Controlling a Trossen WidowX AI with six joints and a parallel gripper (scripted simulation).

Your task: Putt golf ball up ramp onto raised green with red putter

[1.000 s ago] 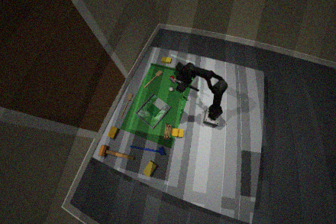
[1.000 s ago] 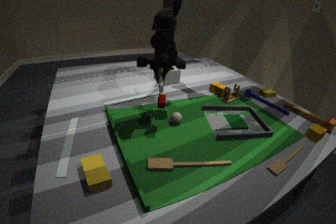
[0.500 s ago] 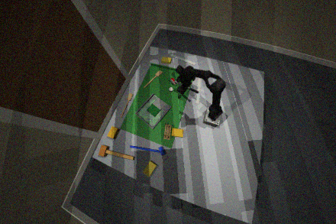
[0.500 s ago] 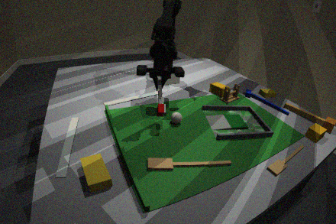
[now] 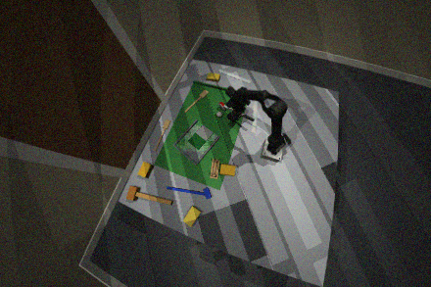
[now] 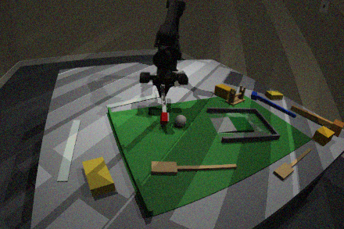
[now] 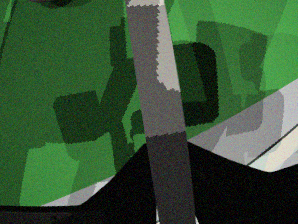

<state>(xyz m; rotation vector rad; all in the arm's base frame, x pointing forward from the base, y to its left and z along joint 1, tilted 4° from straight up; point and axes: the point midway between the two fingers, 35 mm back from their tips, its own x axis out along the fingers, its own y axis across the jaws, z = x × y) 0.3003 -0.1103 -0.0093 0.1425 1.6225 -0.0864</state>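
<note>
Right now my gripper tip is 13 cm short of the white golf ball, 4 cm to the right of it and 3 cm above it. The rest, counted from my gripper tip: blue putter: 59 cm to the left, 4 cm below, 3 cm ahead; red putter: 3 cm ahead, 2 cm above.
</note>
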